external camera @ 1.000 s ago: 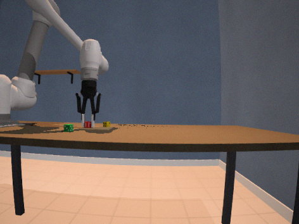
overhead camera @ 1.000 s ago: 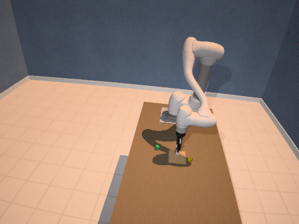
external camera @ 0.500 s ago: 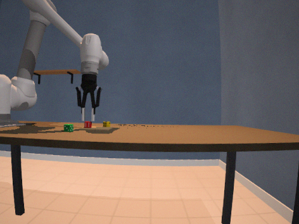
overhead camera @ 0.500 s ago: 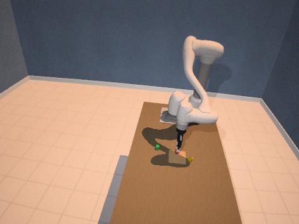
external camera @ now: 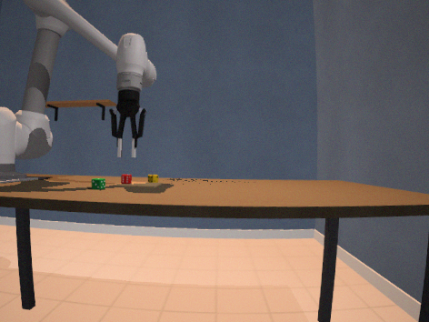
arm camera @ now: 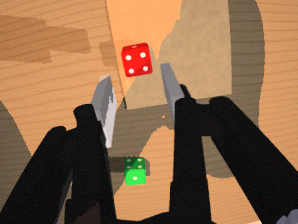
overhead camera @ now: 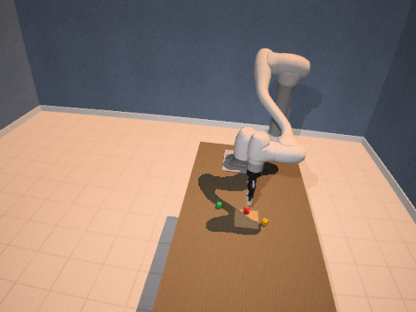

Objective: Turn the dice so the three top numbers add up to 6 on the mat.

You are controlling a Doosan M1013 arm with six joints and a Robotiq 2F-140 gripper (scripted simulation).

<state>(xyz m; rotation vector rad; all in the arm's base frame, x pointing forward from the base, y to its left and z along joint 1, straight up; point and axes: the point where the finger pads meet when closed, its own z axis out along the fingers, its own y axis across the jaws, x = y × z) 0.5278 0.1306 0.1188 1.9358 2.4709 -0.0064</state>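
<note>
Now: the green die 17 cm to the right of my hand and 11 cm below it. From my hand the other things lie so: yellow die 5 cm ahead, 12 cm to the left, 11 cm below; then red die 11 cm below; then tan mat 5 cm ahead, 1 cm to the left, 13 cm below.
</note>
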